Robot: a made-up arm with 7 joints.
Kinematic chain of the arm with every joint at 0, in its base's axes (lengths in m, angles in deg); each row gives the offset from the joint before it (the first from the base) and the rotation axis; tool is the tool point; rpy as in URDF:
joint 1: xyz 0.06 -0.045 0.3 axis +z
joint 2: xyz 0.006 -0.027 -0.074 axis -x
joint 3: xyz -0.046 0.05 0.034 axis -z
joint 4: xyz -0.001 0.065 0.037 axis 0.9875 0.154 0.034
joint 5: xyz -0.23 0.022 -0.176 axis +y
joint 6: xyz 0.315 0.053 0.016 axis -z
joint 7: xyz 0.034 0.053 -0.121 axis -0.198 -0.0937 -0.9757
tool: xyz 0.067 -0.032 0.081 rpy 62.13 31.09 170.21
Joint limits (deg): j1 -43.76..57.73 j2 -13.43..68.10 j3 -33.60..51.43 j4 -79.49..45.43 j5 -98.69..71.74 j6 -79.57..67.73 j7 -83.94..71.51
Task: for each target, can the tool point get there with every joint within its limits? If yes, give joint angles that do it. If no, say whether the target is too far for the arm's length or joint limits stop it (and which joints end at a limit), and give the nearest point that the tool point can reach.
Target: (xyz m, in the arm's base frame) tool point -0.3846 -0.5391 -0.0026
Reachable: no: joint limits stop it (at a limit: joint 2, joint 3, joint 5) | nearest point -0.3111 -0.4575 0.0074 | short by 0.110 m
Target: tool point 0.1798 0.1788 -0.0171
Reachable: yes | joints -6.48 57.89 37.87 -55.30 -71.18 5.41 -34.44
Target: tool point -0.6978 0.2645 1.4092
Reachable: no: too far | nearest point -0.2349 0.0754 0.6271 | short by 0.928 m
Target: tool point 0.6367 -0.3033 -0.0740
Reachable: no: joint limits stop it (at a limit: joint 1, joint 3, joint 5, joint 7) | nearest point 0.4972 -0.2754 -0.0074 | short by 0.157 m
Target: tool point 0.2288 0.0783 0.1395
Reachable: yes | joints -28.05 1.51 2.96 20.90 -2.41 26.67 48.67
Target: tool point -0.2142 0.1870 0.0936
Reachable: yes | joints 33.72 57.38 12.25 -14.67 -75.96 -15.63 -6.01
